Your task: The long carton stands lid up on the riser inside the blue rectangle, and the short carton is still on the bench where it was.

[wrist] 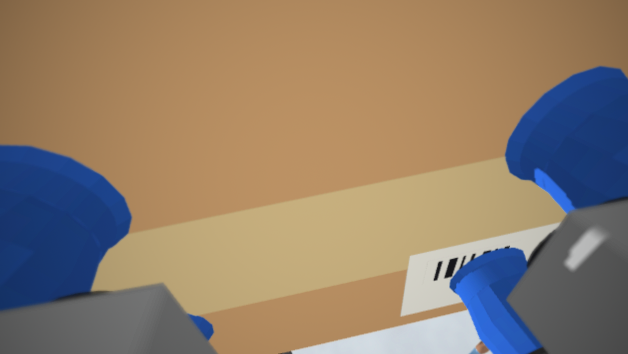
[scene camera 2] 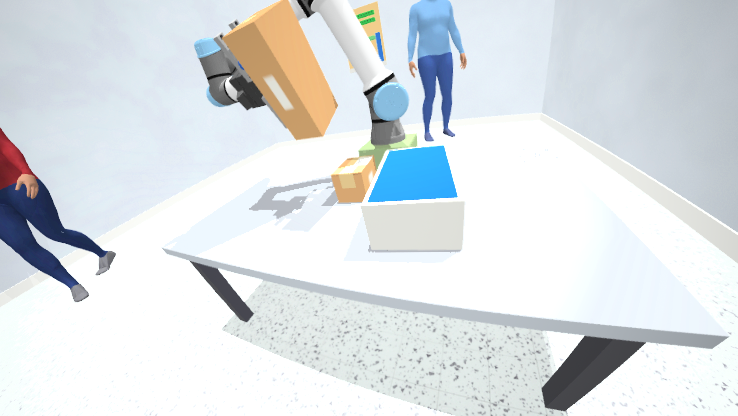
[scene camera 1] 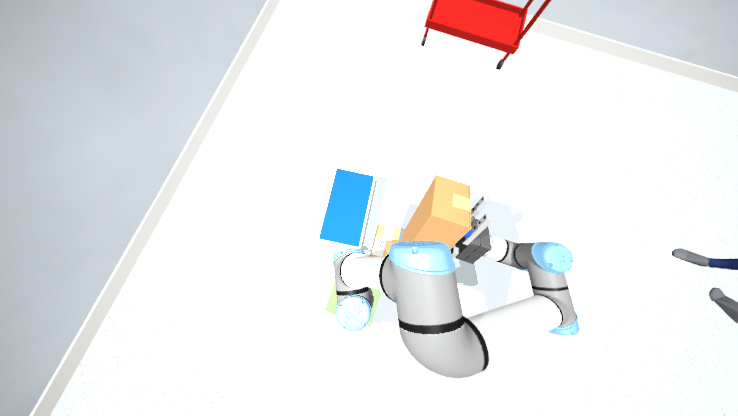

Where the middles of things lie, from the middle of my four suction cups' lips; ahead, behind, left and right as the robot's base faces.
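Long carton (scene camera 2: 273, 49): my suction cup 2 cm above it, 6 cm to the right of it. Short carton (scene camera 2: 352, 179): from my suction cup, 16 cm to the left, 6 cm behind, 36 cm below.
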